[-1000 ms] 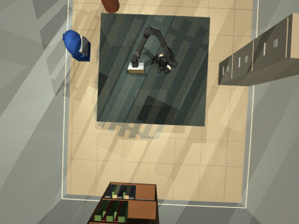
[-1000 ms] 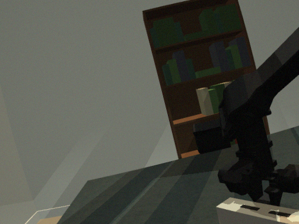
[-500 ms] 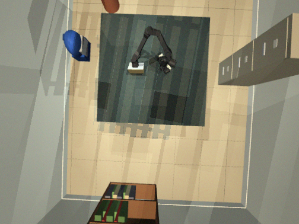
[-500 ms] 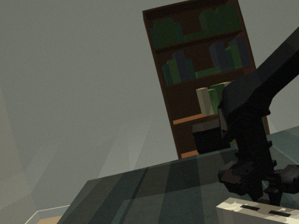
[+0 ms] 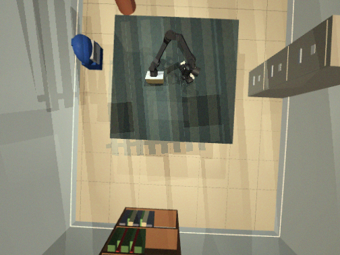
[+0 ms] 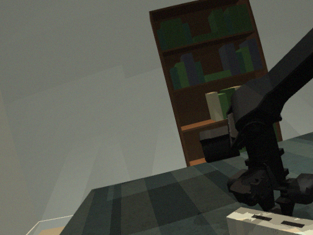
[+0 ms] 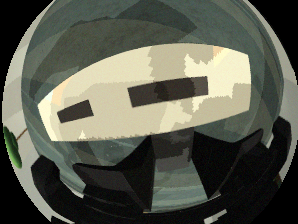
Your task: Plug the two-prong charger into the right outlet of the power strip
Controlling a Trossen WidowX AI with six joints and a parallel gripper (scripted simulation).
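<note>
My gripper tip is now 10 mm to the right of the dark charger, 10 mm below it and 10 mm short of it.
</note>
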